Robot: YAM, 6 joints.
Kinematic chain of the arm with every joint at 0, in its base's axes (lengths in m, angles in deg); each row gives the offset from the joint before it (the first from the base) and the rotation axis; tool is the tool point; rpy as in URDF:
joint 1: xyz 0 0 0.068 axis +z
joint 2: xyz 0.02 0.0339 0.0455 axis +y
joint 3: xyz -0.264 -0.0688 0 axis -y
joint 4: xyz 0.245 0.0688 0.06 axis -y
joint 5: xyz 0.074 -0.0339 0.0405 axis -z
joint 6: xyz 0.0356 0 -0.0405 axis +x
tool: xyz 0 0 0 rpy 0 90 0
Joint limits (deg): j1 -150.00..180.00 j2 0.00..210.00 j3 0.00..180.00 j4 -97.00..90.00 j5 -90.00..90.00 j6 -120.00..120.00
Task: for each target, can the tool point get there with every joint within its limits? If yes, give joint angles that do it. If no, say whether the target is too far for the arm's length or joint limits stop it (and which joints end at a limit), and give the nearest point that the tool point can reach.
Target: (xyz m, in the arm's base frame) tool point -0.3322 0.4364 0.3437
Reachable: yes | joints 124.59 134.77 121.39 37.97 -46.16 89.27
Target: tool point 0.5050 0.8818 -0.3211
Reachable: no: too far | nearest point 0.2950 0.5151 -0.1368 | short by 0.461 m
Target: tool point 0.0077 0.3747 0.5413
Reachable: yes | joints 92.76 100.70 111.55 29.11 46.22 -57.51
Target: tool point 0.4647 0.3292 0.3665
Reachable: yes | joints 33.40 140.30 139.33 16.87 -32.32 -39.56
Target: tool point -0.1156 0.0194 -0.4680
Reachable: no: joint limits stop it (at a limit: joint 2) | nearest point -0.1451 0.0243 -0.3658 | short by 0.106 m
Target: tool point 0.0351 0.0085 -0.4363
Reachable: no: joint limits stop it (at a limit: joint 2) | nearest point 0.0822 0.0199 -0.3410 | short by 0.107 m
